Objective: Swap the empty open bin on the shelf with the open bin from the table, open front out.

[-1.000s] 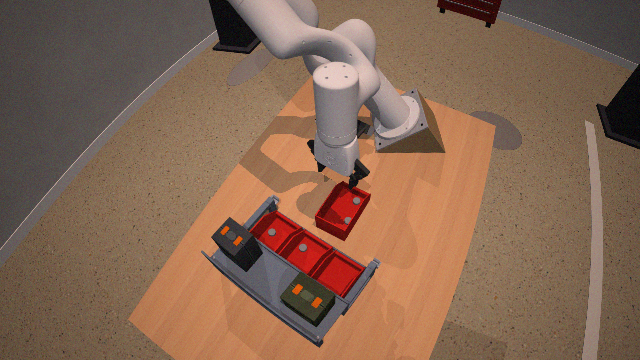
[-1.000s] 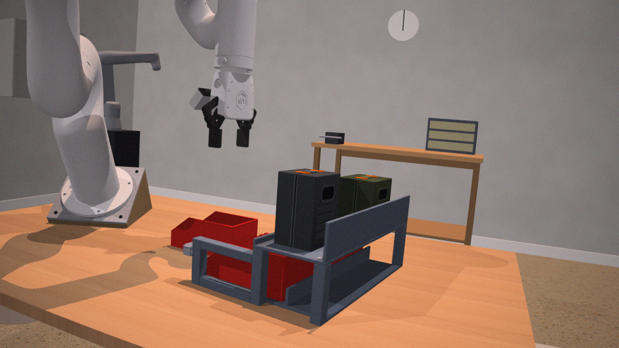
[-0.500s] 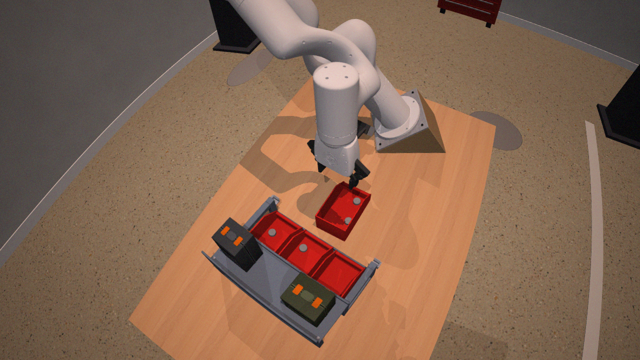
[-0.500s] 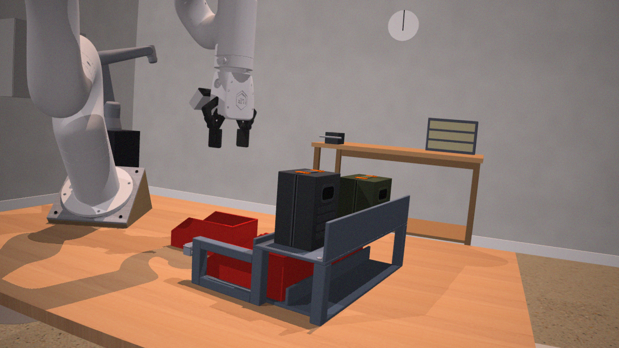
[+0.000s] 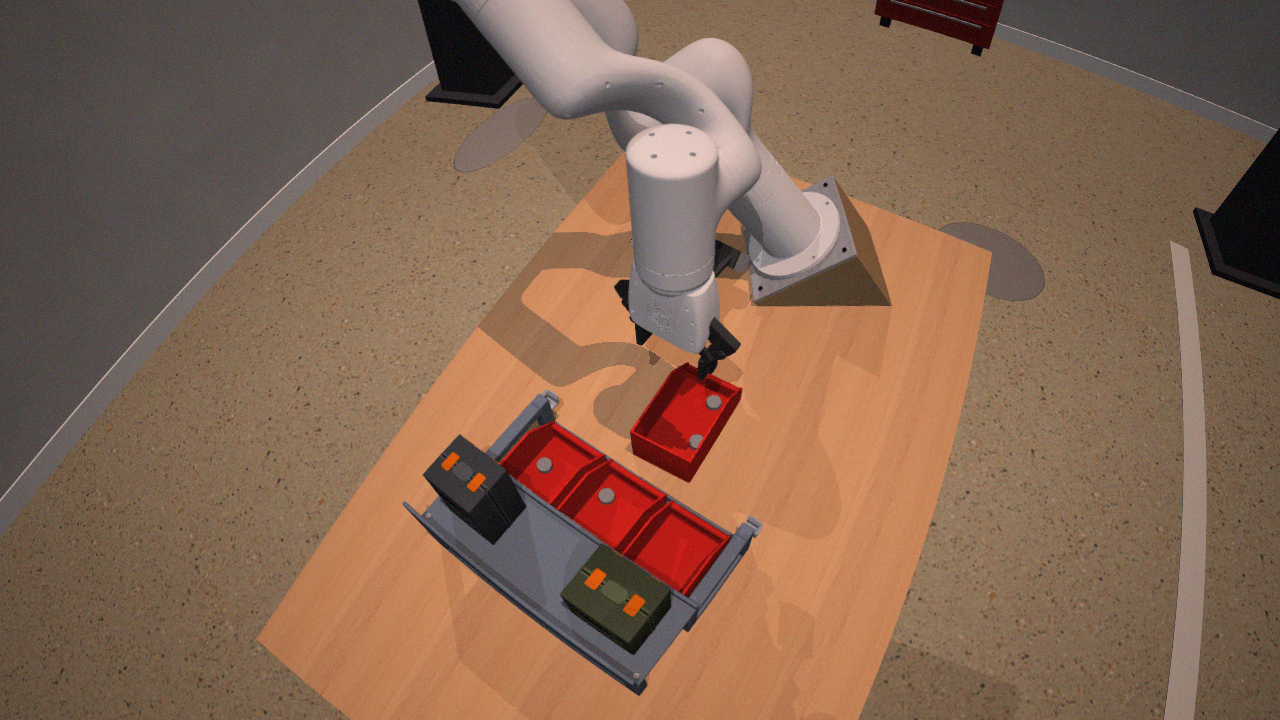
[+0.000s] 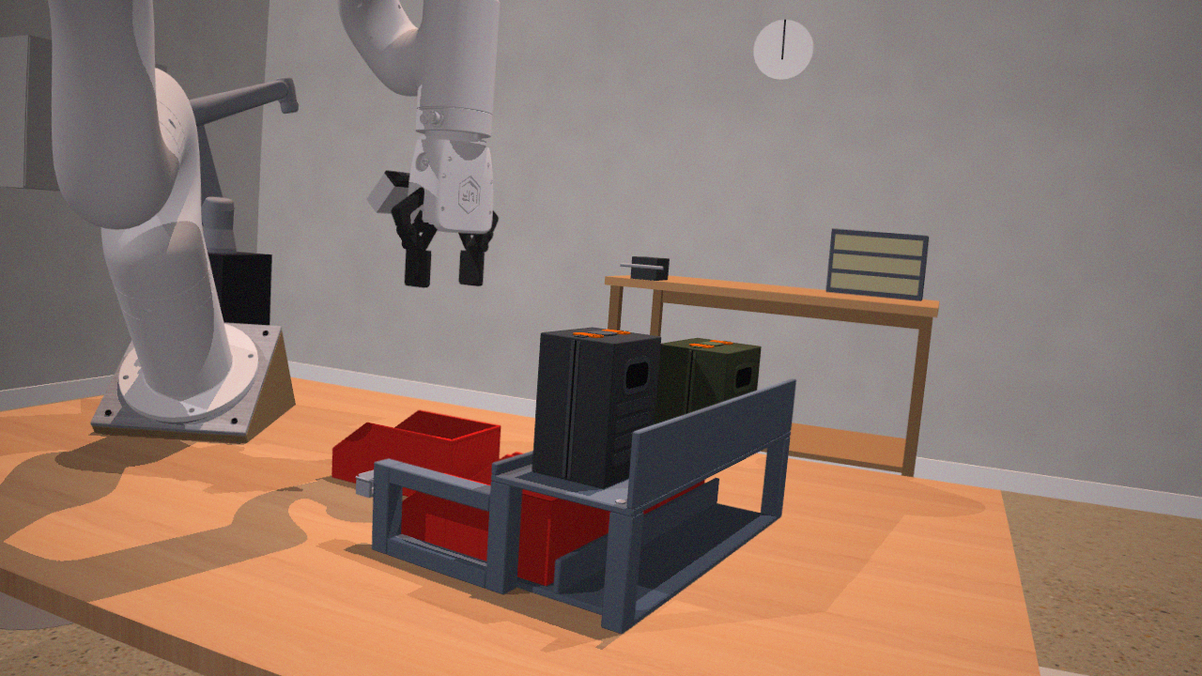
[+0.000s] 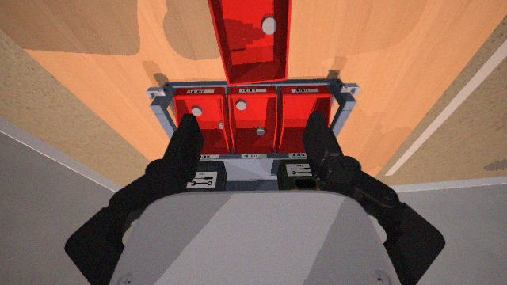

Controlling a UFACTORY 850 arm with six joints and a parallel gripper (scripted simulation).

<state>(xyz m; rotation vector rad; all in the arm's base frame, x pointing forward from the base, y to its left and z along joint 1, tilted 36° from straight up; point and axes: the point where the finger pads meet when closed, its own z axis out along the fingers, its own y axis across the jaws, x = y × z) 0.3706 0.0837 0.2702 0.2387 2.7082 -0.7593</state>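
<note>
Now: the shelf front lip 240 mm below my hand, 90 mm ahead of it and 20 mm to the right of it. From my hand the other things lie so: grey back panel (340 mm ahead, 110 mm below, 90 mm to the right); then black case (240 mm ahead, 180 mm to the right, 80 mm below); then green case (300 mm ahead, 100 mm below, 40 mm to the left).
</note>
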